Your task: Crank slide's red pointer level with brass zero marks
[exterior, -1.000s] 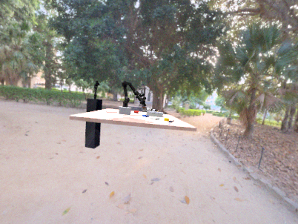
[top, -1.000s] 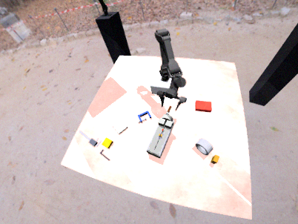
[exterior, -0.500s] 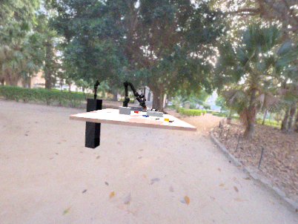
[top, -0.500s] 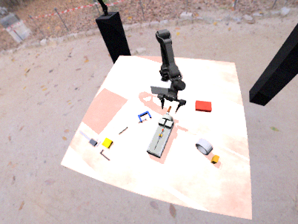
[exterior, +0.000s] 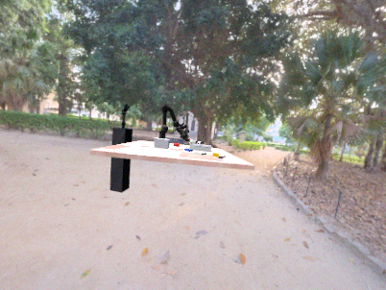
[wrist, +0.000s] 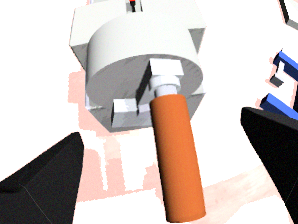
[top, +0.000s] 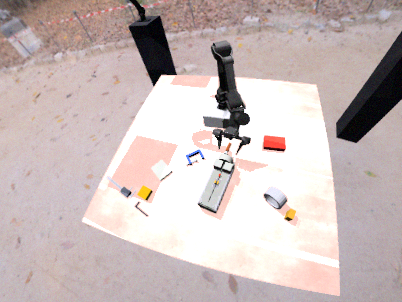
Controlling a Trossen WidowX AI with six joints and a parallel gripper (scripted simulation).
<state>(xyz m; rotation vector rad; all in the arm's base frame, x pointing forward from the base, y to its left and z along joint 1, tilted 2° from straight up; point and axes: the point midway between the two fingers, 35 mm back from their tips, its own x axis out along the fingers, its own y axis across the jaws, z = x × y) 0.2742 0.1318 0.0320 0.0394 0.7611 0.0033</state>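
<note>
Now: the crank handle 2 cm behind my gripper tip and 2 cm above it. From my gripper tip the other things lie so: white tile 18 cm ahead, 33 cm to the right, 9 cm below; red pointer 13 cm ahead, 2 cm below; red block 19 cm behind, 22 cm to the left, 8 cm below.
</note>
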